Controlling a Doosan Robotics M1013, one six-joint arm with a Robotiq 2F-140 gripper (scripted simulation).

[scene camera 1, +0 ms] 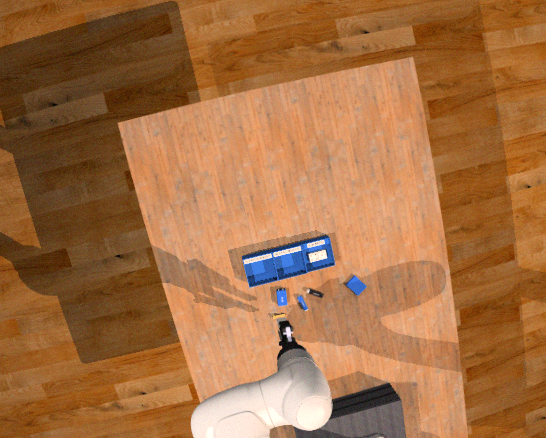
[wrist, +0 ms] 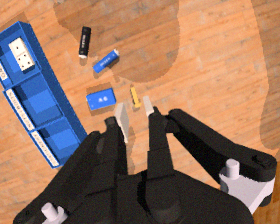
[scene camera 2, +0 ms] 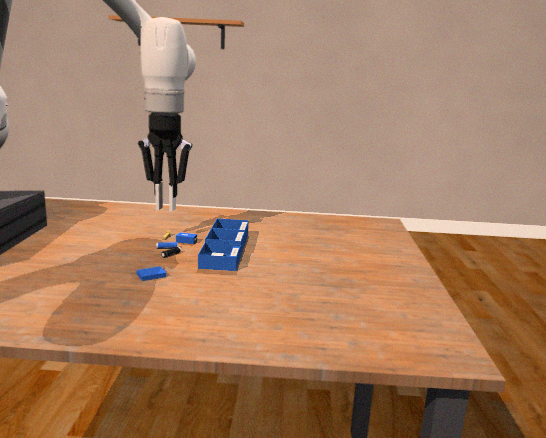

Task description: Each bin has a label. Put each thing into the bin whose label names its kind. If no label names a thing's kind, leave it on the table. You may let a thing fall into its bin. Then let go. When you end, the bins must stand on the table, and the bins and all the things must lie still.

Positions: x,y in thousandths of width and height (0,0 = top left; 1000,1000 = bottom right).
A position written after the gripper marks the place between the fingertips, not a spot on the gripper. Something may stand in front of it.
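Observation:
Blue three-compartment bin row (scene camera 1: 530,595), (scene camera 2: 418,540). Gripper (scene camera 2: 305,478), (wrist: 484,484).

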